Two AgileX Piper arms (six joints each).
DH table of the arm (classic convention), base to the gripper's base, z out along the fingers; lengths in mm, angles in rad. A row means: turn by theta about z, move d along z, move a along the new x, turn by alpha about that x. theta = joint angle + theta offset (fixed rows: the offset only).
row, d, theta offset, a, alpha
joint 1, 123, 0, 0, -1.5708
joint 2, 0, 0.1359, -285, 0
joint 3, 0, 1.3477, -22, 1.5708
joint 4, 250.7, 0, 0, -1.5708
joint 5, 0, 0, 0, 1.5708
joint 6, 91, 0, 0, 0
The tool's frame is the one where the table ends.
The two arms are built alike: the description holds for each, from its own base.
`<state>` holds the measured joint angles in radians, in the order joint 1, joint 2, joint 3, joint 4, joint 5, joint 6, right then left.
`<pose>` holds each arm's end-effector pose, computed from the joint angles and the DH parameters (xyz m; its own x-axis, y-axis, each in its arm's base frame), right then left.
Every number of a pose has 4 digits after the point.
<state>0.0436 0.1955 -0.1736 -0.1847 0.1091 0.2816 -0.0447 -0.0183 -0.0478 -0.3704 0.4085 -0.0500</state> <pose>0.0702 0.0012 0.2502 -0.0440 0.0960 -0.9944 -0.0194 0.9951 0.0969 0.0484 -0.0153 0.1959 -0.2810 -0.3662 -0.8871 0.0829 0.9116 -0.4026</pose>
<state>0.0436 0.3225 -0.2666 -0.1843 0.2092 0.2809 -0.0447 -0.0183 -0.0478 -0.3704 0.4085 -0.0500</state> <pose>0.0839 0.0002 0.2632 -0.1731 0.0928 -0.9805 0.0113 0.9957 0.0923 0.0484 -0.0153 0.1959 -0.2810 -0.3662 -0.8871 0.0829 0.9116 -0.4026</pose>
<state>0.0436 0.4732 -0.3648 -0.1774 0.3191 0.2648 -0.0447 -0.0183 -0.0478 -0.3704 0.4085 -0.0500</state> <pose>0.1033 -0.0005 0.2728 -0.3267 0.0817 -0.9416 0.0403 0.9966 0.0725 0.0484 -0.0153 0.1959 -0.2810 -0.3662 -0.8871 0.0829 0.9116 -0.4026</pose>
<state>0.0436 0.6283 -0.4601 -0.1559 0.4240 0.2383 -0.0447 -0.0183 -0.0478 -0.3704 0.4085 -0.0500</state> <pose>0.1257 -0.0003 0.2783 -0.4760 0.0750 -0.8763 0.0584 0.9969 0.0536 0.0484 -0.0153 0.1959 -0.2810 -0.3662 -0.8871 0.0829 0.9116 -0.4026</pose>
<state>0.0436 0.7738 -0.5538 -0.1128 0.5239 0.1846 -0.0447 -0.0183 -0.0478 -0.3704 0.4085 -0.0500</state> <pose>0.1486 0.0014 0.2813 -0.6054 0.0602 -0.7937 0.0538 0.9979 0.0347 0.0484 -0.0153 0.1959 -0.2810 -0.3662 -0.8871 0.0829 0.9116 -0.4026</pose>
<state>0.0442 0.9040 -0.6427 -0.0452 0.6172 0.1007 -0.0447 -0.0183 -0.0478 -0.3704 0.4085 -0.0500</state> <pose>0.1703 0.0052 0.2823 -0.7104 0.0324 -0.7030 0.0196 0.9995 0.0263 0.0484 -0.0153 0.1959 -0.2810 -0.3662 -0.8871 0.0829 0.9116 -0.4026</pose>
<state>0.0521 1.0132 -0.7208 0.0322 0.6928 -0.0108 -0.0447 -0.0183 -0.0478 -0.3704 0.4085 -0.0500</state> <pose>0.1896 0.0118 0.2823 -0.7817 -0.0268 -0.6231 -0.0539 0.9982 0.0248 0.0484 -0.0153 0.1959 -0.2810 -0.3662 -0.8871 0.0829 0.9116 -0.4026</pose>
